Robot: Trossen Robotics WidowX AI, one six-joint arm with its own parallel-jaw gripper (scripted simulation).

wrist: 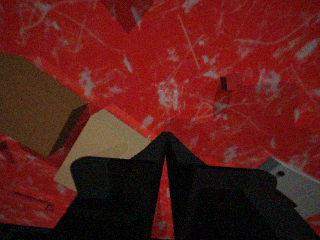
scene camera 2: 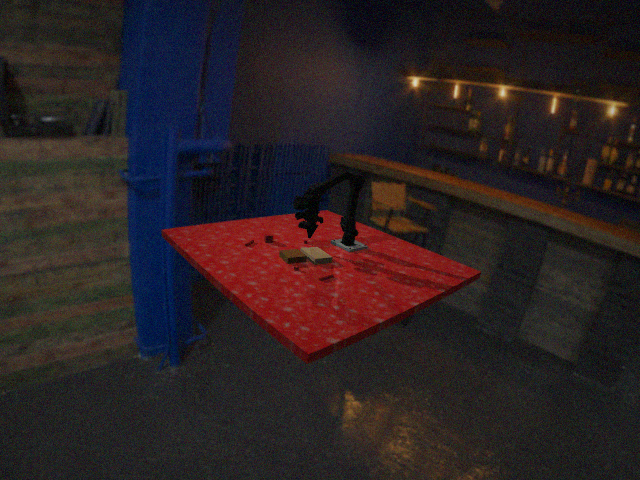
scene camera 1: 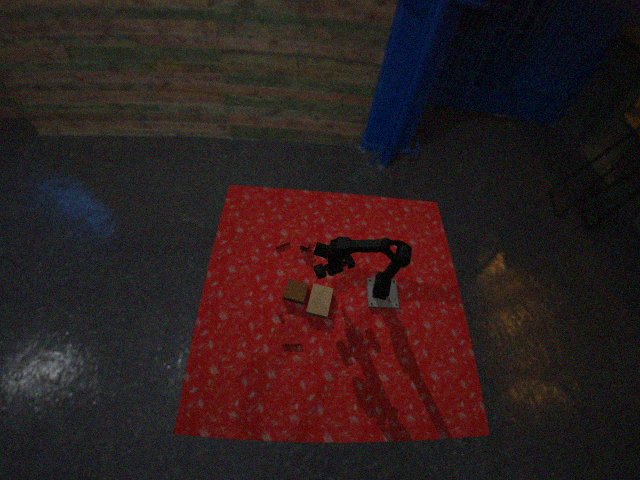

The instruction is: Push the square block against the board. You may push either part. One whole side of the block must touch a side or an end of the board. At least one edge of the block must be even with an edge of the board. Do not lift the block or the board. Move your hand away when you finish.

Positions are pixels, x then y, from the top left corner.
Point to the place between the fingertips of the gripper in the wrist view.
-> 166, 136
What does the gripper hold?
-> Nothing.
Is the gripper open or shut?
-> Shut.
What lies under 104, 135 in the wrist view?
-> A tan board.
